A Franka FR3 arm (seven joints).
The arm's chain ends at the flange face. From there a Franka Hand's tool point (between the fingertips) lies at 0.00 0.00 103.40 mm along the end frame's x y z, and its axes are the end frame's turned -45 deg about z.
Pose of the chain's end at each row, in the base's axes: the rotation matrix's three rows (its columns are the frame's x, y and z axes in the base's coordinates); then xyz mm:
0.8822 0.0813 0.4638; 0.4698 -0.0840 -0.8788; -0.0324 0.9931 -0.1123; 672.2 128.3 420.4
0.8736 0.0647 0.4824; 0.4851 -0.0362 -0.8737; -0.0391 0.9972 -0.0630; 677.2 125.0 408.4
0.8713 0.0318 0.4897; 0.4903 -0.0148 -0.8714; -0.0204 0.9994 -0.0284; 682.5 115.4 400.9
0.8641 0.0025 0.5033; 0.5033 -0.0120 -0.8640; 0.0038 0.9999 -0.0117; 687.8 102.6 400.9
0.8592 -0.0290 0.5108; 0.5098 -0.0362 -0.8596; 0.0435 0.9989 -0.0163; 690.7 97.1 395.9
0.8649 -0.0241 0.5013; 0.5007 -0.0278 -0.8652; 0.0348 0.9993 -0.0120; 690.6 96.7 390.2
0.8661 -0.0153 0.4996; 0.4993 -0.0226 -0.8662; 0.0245 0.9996 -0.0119; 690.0 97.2 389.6
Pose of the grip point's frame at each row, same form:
0.5663 0.6813 0.4638; 0.3916 0.2728 -0.8788; -0.7251 0.6793 -0.1123; 720.2 37.4 408.8
0.5720 0.6635 0.4824; 0.3686 0.3174 -0.8737; -0.7328 0.6775 -0.0630; 727.1 34.7 401.9
0.5936 0.6386 0.4897; 0.3572 0.3362 -0.8714; -0.7211 0.6923 -0.0284; 733.1 25.3 398.0
0.6092 0.6128 0.5033; 0.3644 0.3474 -0.8640; -0.7043 0.7097 -0.0117; 739.8 13.3 399.7
0.6281 0.5870 0.5108; 0.3861 0.3349 -0.8596; -0.6756 0.7371 -0.0163; 743.5 8.2 394.2
0.6286 0.5945 0.5013; 0.3737 0.3344 -0.8652; -0.6820 0.7312 -0.0120; 742.4 7.2 389.0
0.6232 0.6016 0.4996; 0.3690 0.3371 -0.8662; -0.6895 0.7241 -0.0119; 741.7 7.6 388.4

